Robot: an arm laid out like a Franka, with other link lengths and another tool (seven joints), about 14 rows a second.
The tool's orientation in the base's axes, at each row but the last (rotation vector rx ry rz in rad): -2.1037, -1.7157, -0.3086; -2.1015, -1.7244, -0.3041; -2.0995, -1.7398, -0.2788; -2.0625, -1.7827, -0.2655; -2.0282, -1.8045, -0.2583; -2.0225, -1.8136, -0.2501; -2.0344, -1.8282, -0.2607; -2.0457, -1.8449, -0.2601; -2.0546, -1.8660, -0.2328; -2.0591, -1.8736, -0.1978; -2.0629, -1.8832, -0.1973; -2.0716, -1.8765, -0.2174; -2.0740, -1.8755, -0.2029
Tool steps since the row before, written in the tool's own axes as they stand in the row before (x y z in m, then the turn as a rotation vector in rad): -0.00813, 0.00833, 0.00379, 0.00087, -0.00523, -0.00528; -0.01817, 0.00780, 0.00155, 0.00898, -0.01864, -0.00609; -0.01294, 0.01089, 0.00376, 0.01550, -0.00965, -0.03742; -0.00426, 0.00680, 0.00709, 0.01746, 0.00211, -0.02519; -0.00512, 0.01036, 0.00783, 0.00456, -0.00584, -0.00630; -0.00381, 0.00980, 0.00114, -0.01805, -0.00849, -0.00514; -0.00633, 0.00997, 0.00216, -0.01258, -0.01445, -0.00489; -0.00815, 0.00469, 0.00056, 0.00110, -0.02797, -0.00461; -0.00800, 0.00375, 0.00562, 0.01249, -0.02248, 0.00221; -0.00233, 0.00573, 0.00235, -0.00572, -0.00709, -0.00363; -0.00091, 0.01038, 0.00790, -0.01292, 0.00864, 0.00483; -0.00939, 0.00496, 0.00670, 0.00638, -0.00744, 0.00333; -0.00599, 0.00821, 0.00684, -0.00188, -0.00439, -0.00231
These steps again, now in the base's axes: 0.00600, -0.00684, -0.00819, -0.00445, -0.00073, 0.00597; 0.00357, -0.01662, -0.01021, -0.01570, 0.00819, 0.01231; 0.00757, -0.01158, -0.01043, -0.00253, -0.00054, 0.04156; 0.00512, -0.00162, -0.00926, 0.00790, 0.00506, 0.02925; 0.00839, -0.00214, -0.01095, -0.00424, 0.00193, 0.00854; 0.00894, -0.00366, -0.00432, -0.01010, -0.01792, -0.00101; 0.00872, -0.00561, -0.00605, -0.01528, -0.01241, 0.00187; 0.00355, -0.00760, -0.00429, -0.02694, 0.00123, 0.00881; 0.00212, -0.00562, -0.00857, -0.02097, 0.01392, 0.00572; 0.00507, -0.00174, -0.00388, -0.00718, -0.00615, 0.00262; 0.00915, 0.00116, -0.00927, 0.00647, -0.01104, -0.01005; 0.00305, -0.00683, -0.01009, -0.00696, 0.00766, 0.00010; 0.00657, -0.00390, -0.00958, -0.00428, -0.00222, 0.00221
